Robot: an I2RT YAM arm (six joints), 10 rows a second.
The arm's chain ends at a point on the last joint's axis. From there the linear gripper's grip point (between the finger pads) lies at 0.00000 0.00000 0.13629 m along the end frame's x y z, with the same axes.
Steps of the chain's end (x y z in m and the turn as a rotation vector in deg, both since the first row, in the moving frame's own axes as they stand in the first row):
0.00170, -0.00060, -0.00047, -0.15, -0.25, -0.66
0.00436, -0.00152, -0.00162, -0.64, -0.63, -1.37
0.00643, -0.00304, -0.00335, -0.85, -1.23, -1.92
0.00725, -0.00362, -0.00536, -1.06, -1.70, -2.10
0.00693, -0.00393, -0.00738, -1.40, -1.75, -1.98
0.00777, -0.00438, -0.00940, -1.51, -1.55, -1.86
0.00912, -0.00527, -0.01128, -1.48, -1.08, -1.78
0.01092, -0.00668, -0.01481, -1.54, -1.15, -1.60
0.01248, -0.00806, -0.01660, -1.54, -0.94, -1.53
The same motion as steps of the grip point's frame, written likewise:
0.00111, -0.00024, -0.00047, -0.15, -0.25, -0.66
0.00288, 0.00002, -0.00164, -0.64, -0.63, -1.37
0.00354, -0.00097, -0.00340, -0.85, -1.23, -1.92
0.00325, -0.00103, -0.00544, -1.06, -1.70, -2.10
0.00283, -0.00053, -0.00748, -1.40, -1.75, -1.98
0.00414, -0.00073, -0.00950, -1.51, -1.55, -1.86
0.00661, -0.00171, -0.01135, -1.48, -1.08, -1.78
0.00824, -0.00298, -0.01489, -1.54, -1.15, -1.60
0.01029, -0.00437, -0.01667, -1.54, -0.94, -1.53

